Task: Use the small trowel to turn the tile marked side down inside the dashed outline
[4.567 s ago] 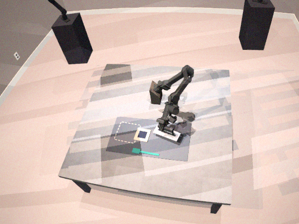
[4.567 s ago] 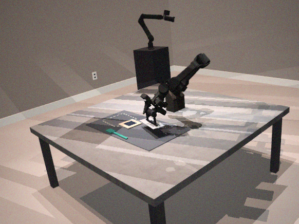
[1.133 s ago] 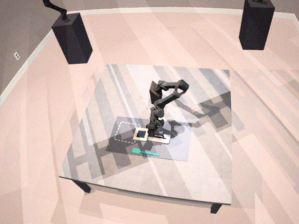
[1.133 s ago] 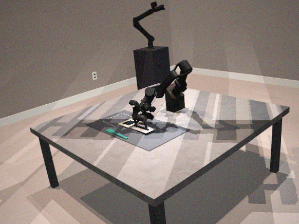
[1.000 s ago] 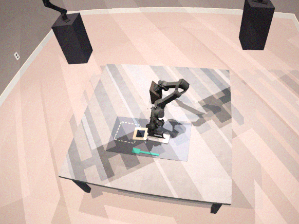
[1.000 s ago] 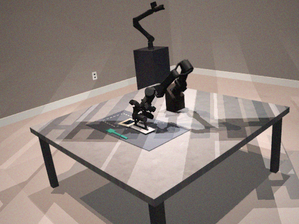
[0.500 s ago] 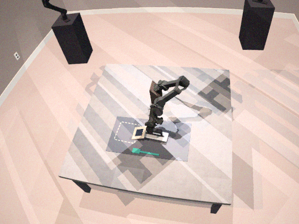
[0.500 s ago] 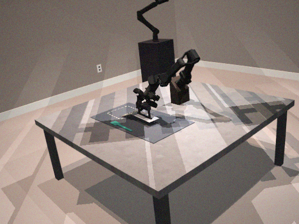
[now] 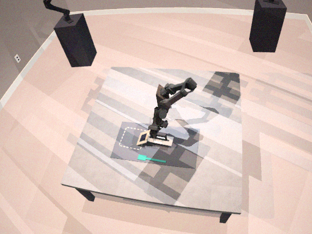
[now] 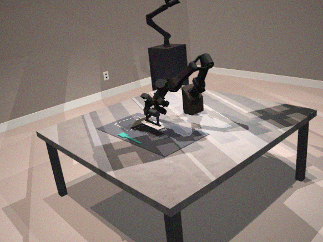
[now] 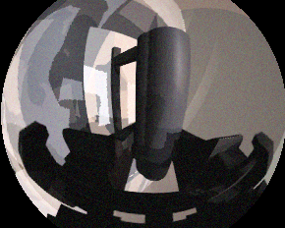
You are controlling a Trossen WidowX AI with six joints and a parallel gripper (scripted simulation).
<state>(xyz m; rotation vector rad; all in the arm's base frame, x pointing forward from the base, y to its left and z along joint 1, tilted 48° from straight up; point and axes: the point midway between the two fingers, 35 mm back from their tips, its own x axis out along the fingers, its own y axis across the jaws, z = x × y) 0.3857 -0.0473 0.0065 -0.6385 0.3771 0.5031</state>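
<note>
My gripper tip is now 10 cm to the left of the tile, 6 cm above it and 4 cm past it. The rest, counted from my gripper tip: teal trowel: 12 cm ahead, 10 cm below, 4 cm to the right; then grey mat: 12 cm below, 1 cm to the right, 1 cm behind.
</note>
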